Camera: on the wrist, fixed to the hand. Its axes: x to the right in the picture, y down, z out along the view.
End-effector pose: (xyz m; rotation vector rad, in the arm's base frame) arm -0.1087 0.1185 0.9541 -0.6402 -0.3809 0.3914
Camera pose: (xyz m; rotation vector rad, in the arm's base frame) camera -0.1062 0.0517 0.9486 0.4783 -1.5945 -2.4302
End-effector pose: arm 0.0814 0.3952 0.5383 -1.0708 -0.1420 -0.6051
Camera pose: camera 0.0254 0.3587 0.5438 0.1555 1.7276 1.7188
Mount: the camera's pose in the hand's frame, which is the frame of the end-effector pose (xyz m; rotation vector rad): -0.0299 -0.0461 -0.0384 0.2369 0.7744 2.9995
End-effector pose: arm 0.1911 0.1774 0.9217 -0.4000 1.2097 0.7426
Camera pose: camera 0.1920 0.1113 0.9326 -1.2464 -0.9844 -1.5738
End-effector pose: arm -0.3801 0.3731 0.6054 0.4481 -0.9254 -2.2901
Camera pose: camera -0.3574 0.3994 0.5481 -0.1965 -0.3263 0.7275
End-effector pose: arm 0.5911 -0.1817 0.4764 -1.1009 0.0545 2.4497
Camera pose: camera 0.6545 -0.1601 0.4784 0.4077 -1.0822 -0.2808
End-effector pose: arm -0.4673 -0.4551 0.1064 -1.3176 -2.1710 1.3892
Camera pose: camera -0.4525 -0.4621 0.1714 2.2897 -1.3430 -0.1954
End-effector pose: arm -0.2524 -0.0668 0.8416 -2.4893 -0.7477 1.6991
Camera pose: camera -0.2438 -0.0292 0.8964 0.9615 -2.0573 0.3893
